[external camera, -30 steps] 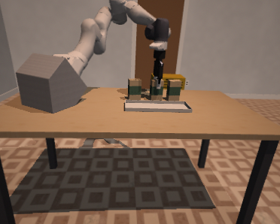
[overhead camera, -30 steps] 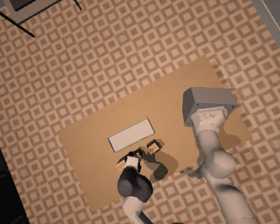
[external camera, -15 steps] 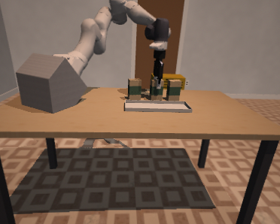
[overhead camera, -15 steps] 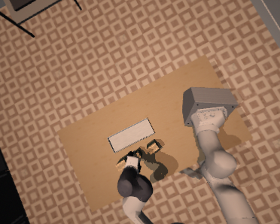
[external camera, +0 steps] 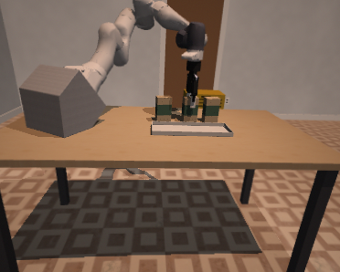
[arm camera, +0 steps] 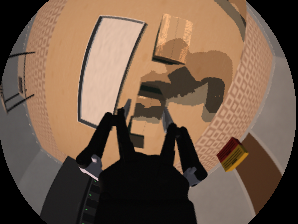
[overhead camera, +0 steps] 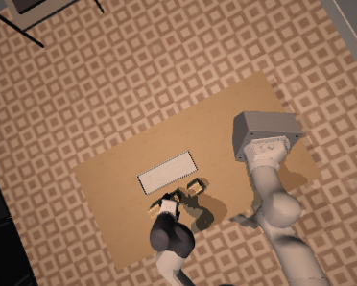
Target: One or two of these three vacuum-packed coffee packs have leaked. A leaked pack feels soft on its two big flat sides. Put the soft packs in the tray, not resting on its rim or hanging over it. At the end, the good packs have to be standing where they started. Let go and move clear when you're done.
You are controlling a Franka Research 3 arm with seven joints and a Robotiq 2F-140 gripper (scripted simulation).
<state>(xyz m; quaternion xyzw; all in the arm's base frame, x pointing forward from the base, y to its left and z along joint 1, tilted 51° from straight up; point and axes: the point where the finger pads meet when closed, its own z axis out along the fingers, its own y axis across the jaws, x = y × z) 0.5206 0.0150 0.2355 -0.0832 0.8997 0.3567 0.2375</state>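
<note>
The white tray is 16 cm to the right of my hand, 11 cm below it and 2 cm ahead of it.
</note>
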